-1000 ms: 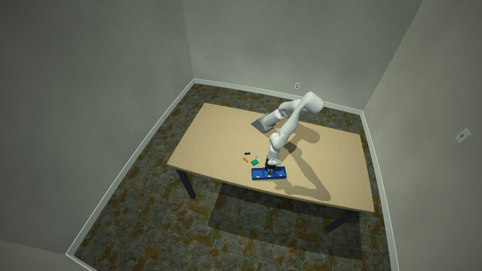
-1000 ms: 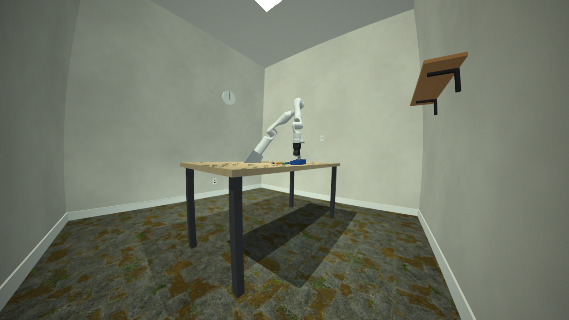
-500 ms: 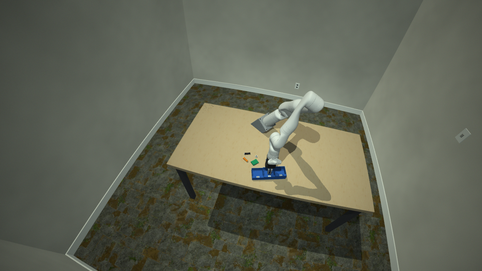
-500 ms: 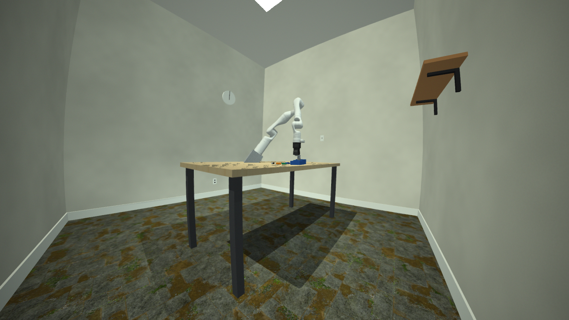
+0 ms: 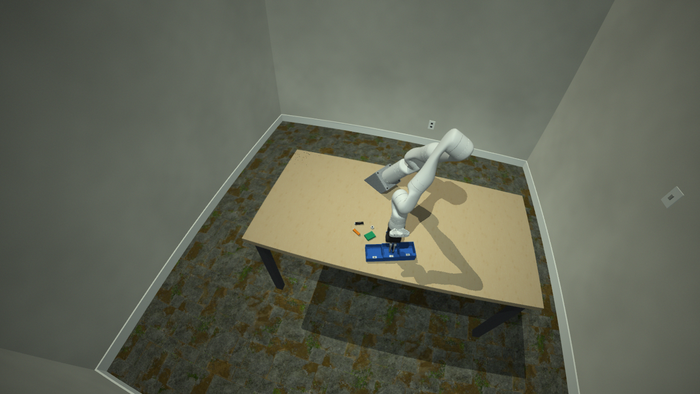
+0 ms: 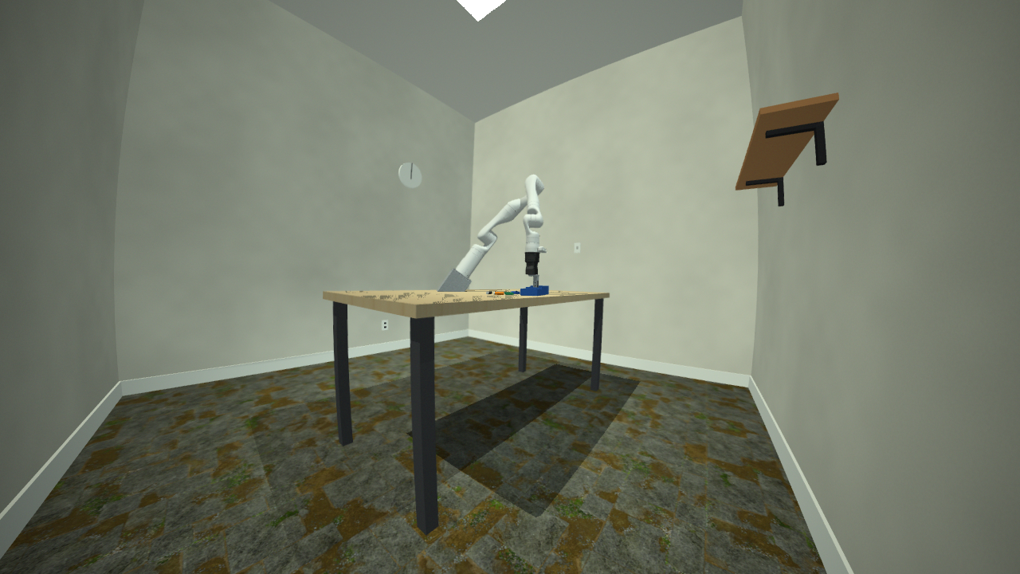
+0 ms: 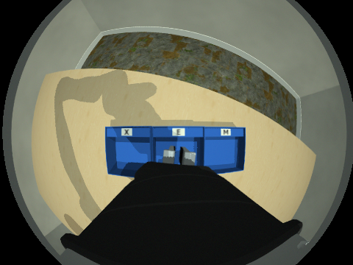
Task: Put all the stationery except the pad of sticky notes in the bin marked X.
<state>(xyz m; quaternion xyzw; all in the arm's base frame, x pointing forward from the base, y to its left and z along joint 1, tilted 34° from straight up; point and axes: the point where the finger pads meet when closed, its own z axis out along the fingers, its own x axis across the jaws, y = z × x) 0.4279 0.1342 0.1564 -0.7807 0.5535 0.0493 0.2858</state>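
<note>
Now: the blue bin 3 cm below my hand. Round my hand: green pad 5 cm behind, 14 cm to the right, 5 cm below; eraser 10 cm behind, 3 cm to the right, 5 cm below; black bolt-like item 15 cm behind, 1 cm to the left, 5 cm below.
</note>
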